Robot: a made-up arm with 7 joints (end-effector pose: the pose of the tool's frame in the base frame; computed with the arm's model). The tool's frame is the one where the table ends. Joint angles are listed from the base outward.
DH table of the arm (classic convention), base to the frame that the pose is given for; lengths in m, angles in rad. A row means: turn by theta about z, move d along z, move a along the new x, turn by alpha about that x. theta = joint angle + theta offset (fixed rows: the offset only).
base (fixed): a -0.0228; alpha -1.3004; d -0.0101; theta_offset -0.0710
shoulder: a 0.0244; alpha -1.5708; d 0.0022; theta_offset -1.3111
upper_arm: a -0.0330; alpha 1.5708; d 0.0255; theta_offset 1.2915
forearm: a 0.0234; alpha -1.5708; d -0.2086; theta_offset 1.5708
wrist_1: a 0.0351; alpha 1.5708; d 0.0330; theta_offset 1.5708
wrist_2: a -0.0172; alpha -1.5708; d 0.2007; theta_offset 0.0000
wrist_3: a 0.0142; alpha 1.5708; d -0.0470; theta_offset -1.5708
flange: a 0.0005; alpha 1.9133; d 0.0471; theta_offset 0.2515
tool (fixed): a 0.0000; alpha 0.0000; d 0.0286; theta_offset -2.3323
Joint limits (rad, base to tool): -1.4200..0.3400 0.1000..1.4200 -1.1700..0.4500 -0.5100..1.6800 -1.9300..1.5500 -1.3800..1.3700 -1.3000..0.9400
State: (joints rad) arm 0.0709 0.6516 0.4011 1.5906 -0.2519 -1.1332 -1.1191
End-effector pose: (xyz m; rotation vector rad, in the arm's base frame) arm -0.0510 0.2423 -0.2732 -0.5722 -2.4249 1.4483
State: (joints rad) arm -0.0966 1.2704 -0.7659 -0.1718 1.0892 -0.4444 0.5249
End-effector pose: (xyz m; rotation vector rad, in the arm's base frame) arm 0.1101 0.1635 -0.2487 -2.5952 -1.6274 -0.5130
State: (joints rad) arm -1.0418 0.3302 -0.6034 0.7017 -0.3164 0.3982 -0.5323
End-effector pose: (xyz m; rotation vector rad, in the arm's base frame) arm 0.3230 -0.0852 -0.1135 -1.2402 -2.0286 1.2915
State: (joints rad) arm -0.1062 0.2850 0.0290 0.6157 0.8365 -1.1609 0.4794
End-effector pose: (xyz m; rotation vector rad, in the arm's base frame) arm 0.1030 0.0694 -0.3474 1.4181 2.0525 -0.5537
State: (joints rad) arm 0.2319 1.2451 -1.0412 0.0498 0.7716 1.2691 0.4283
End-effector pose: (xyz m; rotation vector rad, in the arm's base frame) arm -0.0260 0.2274 -0.3083 -0.6675 -1.7178 -1.3624
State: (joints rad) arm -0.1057 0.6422 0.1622 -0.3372 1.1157 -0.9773 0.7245
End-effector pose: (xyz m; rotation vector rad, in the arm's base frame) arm 0.2132 0.1218 -0.1768 1.6591 1.2463 0.5417
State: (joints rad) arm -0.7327 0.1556 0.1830 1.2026 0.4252 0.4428 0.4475
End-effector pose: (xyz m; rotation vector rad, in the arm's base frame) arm 0.2753 0.0204 -0.3326 0.3063 -2.8155 0.5032
